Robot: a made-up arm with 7 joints. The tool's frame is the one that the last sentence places.
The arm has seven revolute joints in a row. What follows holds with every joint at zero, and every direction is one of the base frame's. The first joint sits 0.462 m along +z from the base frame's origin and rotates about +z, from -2.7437 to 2.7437 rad. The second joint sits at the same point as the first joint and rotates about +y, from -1.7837 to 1.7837 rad. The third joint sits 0.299 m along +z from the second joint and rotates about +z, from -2.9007 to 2.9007 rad. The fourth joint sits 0.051 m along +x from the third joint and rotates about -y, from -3.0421 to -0.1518 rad. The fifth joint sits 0.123 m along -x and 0.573 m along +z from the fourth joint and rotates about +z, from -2.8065 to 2.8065 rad. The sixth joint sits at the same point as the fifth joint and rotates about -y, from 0.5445 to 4.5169 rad. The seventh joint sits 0.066 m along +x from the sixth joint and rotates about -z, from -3.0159 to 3.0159 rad. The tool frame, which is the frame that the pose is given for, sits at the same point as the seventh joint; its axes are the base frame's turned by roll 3.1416, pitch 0 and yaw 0 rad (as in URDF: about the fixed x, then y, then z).
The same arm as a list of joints. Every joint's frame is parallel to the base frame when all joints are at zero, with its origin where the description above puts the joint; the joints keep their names.
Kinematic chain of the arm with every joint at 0, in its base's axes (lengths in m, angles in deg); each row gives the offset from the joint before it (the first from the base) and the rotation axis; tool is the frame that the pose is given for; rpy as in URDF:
joint 1: xyz 0.0000 0.0000 0.4620 axis +z
joint 2: xyz 0.0000 0.0000 0.0000 axis +y
joint 3: xyz 0.0000 0.0000 0.2990 axis +z
joint 4: xyz 0.0510 0.0000 0.0000 axis -y
joint 5: xyz -0.1230 0.0000 0.5730 axis +z
joint 6: xyz 0.0000 0.0000 0.0000 axis -y
joint 7: xyz 0.0660 0.0000 0.0000 axis -z
tool: xyz 0.0000 0.0000 0.0000 rpy -180.00 0.00 0.00
Joint limits (deg, base to tool): -157.20..157.20 -102.20..102.20 -166.20..166.20 -174.30..-8.70 -160.80..160.80 31.20..258.80 -172.80..172.80

